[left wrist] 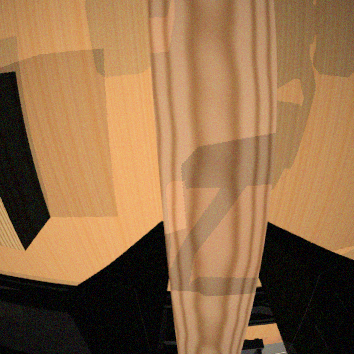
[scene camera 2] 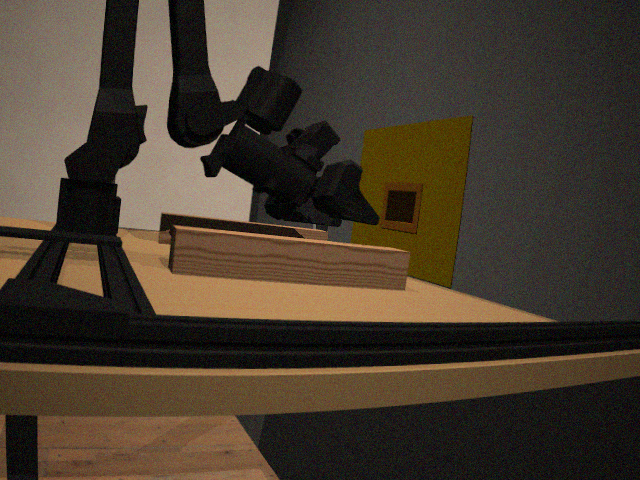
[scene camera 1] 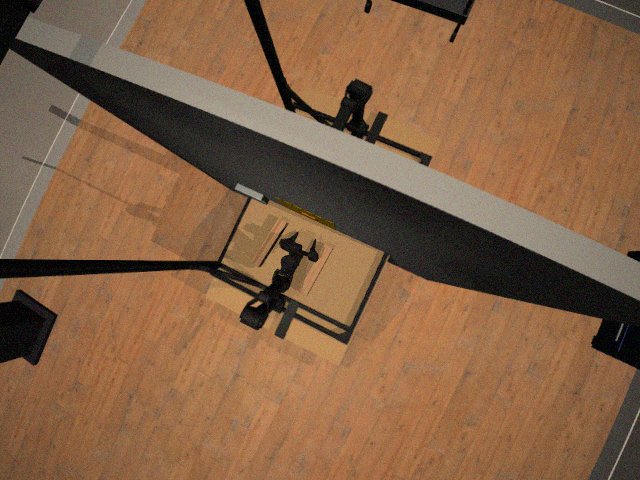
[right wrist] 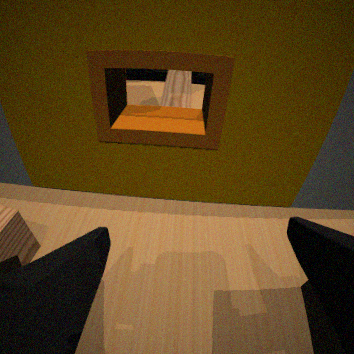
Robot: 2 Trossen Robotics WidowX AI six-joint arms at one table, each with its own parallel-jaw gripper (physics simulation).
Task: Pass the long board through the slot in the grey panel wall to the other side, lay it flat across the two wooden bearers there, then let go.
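The long board is pale, striped wood. My left gripper is shut on it, and the board runs lengthwise away from the fingers. In the right wrist view the board shows through the slot, on the far side of the panel wall. Its front end is partly hidden by the slot's lower edge. My right gripper is open and empty, facing the wall below the slot. Two wooden bearers lie parallel on the right arm's side.
A yellow plate surrounds the brown-framed slot. One bearer's end shows at the left of the right wrist view. Dark rails edge the tabletop. The left arm stands behind the wall in scene camera 1.
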